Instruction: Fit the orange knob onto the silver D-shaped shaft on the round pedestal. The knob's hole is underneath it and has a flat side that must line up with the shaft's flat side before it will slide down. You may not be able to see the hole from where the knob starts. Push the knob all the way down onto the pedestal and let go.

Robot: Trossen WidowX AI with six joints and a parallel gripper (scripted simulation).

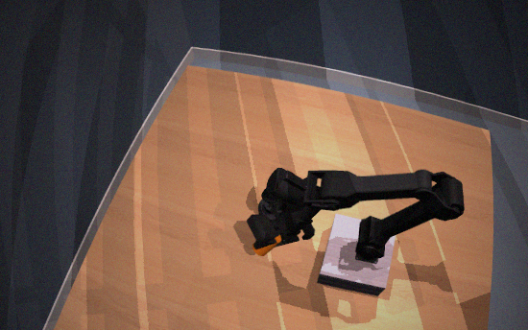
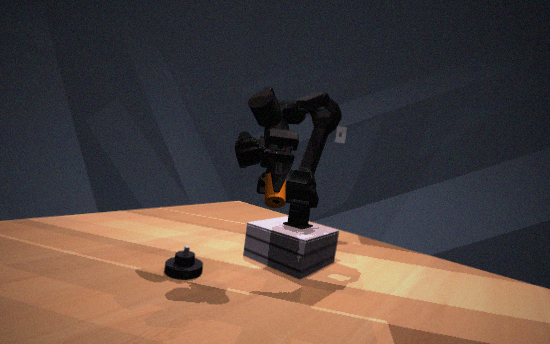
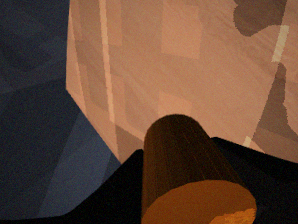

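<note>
My gripper tip is now 20 mm to the left of the orange knob, 20 mm below it and 20 mm past it. Round my gripper tip: round pedestal: 200 mm to the right, 180 mm below, 40 mm ahead.
</note>
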